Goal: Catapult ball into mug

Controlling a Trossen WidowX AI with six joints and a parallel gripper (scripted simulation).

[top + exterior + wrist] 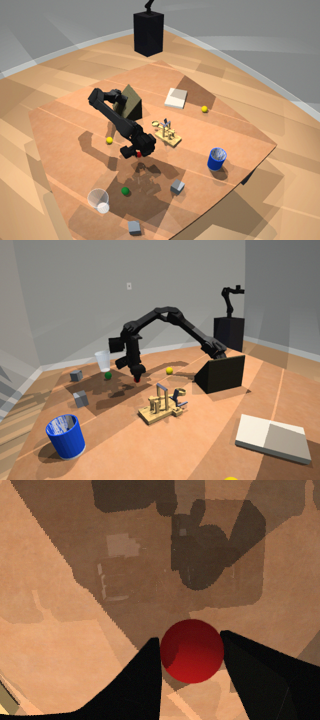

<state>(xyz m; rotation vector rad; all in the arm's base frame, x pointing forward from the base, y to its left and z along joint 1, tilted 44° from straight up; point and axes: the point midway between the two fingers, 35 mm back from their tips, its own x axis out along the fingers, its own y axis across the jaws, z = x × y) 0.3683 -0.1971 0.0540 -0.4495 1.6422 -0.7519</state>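
Right now the wooden catapult is 240 mm to the left of my gripper tip, 50 mm behind it and 10 mm above it. Also, from my gripper tip: red ball right at my gripper tip; then white cup 330 mm to the right, 110 mm ahead, 10 mm below; then green ball 190 mm to the right, 110 mm ahead, 20 mm below.
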